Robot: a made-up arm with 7 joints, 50 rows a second.
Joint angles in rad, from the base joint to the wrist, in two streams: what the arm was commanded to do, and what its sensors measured. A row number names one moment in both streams.
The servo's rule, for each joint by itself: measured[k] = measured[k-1] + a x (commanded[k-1-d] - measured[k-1]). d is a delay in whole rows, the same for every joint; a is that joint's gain. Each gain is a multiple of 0.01, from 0.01 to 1. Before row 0 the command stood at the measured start. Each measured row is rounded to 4 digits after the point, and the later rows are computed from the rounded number. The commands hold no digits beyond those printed.
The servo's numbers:
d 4
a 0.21 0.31 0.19 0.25 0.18 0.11 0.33
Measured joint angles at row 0: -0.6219 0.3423 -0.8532 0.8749 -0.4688 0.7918 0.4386
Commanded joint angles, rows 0 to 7: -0.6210 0.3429 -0.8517 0.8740 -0.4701 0.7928 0.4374; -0.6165 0.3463 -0.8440 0.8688 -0.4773 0.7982 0.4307; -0.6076 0.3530 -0.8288 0.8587 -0.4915 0.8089 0.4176; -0.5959 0.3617 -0.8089 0.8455 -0.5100 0.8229 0.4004; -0.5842 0.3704 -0.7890 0.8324 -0.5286 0.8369 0.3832; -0.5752 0.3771 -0.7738 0.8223 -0.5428 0.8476 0.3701; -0.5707 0.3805 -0.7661 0.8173 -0.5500 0.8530 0.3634; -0.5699 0.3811 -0.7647 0.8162 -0.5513 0.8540 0.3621
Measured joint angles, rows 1 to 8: -0.6219 0.3423 -0.8532 0.8749 -0.4688 0.7918 0.4386; -0.6219 0.3423 -0.8532 0.8749 -0.4688 0.7918 0.4386; -0.6219 0.3423 -0.8532 0.8749 -0.4688 0.7918 0.4386; -0.6219 0.3423 -0.8532 0.8749 -0.4688 0.7918 0.4386; -0.6217 0.3425 -0.8529 0.8747 -0.4690 0.7919 0.4382; -0.6206 0.3437 -0.8512 0.8732 -0.4705 0.7926 0.4357; -0.6179 0.3466 -0.8469 0.8696 -0.4743 0.7944 0.4297; -0.6133 0.3513 -0.8397 0.8636 -0.4807 0.7975 0.4200
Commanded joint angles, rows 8 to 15: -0.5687 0.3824 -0.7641 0.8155 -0.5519 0.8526 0.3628; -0.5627 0.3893 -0.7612 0.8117 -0.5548 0.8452 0.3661; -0.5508 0.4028 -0.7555 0.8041 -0.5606 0.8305 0.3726; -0.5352 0.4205 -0.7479 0.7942 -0.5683 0.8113 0.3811; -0.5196 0.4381 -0.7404 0.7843 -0.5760 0.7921 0.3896; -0.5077 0.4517 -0.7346 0.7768 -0.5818 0.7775 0.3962; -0.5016 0.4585 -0.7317 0.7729 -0.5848 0.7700 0.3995; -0.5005 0.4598 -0.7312 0.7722 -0.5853 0.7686 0.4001
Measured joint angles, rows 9 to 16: -0.6072 0.3572 -0.8301 0.8558 -0.4893 0.8018 0.4079; -0.6005 0.3634 -0.8194 0.8474 -0.4989 0.8068 0.3954; -0.5942 0.3687 -0.8093 0.8399 -0.5081 0.8119 0.3848; -0.5891 0.3725 -0.8008 0.8340 -0.5159 0.8165 0.3773; -0.5848 0.3756 -0.7938 0.8294 -0.5224 0.8205 0.3725; -0.5802 0.3798 -0.7876 0.8250 -0.5282 0.8232 0.3704; -0.5740 0.3869 -0.7815 0.8198 -0.5340 0.8240 0.3711; -0.5659 0.3973 -0.7751 0.8134 -0.5402 0.8226 0.3744
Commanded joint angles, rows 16 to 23: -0.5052 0.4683 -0.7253 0.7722 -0.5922 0.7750 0.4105; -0.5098 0.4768 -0.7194 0.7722 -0.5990 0.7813 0.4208; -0.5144 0.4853 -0.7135 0.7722 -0.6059 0.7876 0.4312; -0.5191 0.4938 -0.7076 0.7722 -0.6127 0.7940 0.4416; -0.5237 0.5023 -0.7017 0.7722 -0.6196 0.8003 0.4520; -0.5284 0.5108 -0.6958 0.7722 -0.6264 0.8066 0.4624; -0.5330 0.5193 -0.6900 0.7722 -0.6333 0.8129 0.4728; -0.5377 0.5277 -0.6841 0.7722 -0.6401 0.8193 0.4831
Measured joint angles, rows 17 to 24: -0.5562 0.4099 -0.7685 0.8061 -0.5466 0.8192 0.3794; -0.5460 0.4229 -0.7621 0.7988 -0.5529 0.8146 0.3849; -0.5367 0.4339 -0.7563 0.7923 -0.5586 0.8097 0.3897; -0.5291 0.4419 -0.7515 0.7873 -0.5634 0.8052 0.3931; -0.5241 0.4501 -0.7465 0.7835 -0.5686 0.8019 0.3988; -0.5211 0.4584 -0.7414 0.7807 -0.5741 0.7996 0.4061; -0.5197 0.4667 -0.7361 0.7786 -0.5798 0.7983 0.4144; -0.5196 0.4751 -0.7307 0.7770 -0.5857 0.7978 0.4234
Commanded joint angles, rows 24 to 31: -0.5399 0.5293 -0.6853 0.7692 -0.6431 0.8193 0.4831; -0.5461 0.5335 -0.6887 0.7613 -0.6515 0.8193 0.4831; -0.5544 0.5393 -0.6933 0.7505 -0.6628 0.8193 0.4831; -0.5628 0.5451 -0.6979 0.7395 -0.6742 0.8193 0.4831; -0.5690 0.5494 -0.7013 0.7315 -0.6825 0.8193 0.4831; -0.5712 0.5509 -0.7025 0.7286 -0.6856 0.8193 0.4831; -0.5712 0.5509 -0.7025 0.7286 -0.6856 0.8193 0.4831; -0.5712 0.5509 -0.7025 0.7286 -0.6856 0.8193 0.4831
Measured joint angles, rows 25 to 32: -0.5205 0.4835 -0.7252 0.7758 -0.5918 0.7981 0.4328; -0.5222 0.4920 -0.7196 0.7749 -0.5980 0.7990 0.4426; -0.5245 0.5005 -0.7140 0.7742 -0.6044 0.8005 0.4526; -0.5273 0.5089 -0.7083 0.7737 -0.6108 0.8026 0.4627; -0.5299 0.5152 -0.7039 0.7726 -0.6166 0.8044 0.4694; -0.5333 0.5209 -0.7010 0.7698 -0.6229 0.8060 0.4739; -0.5377 0.5266 -0.6995 0.7650 -0.6301 0.8075 0.4769; -0.5430 0.5323 -0.6992 0.7586 -0.6380 0.8088 0.4789
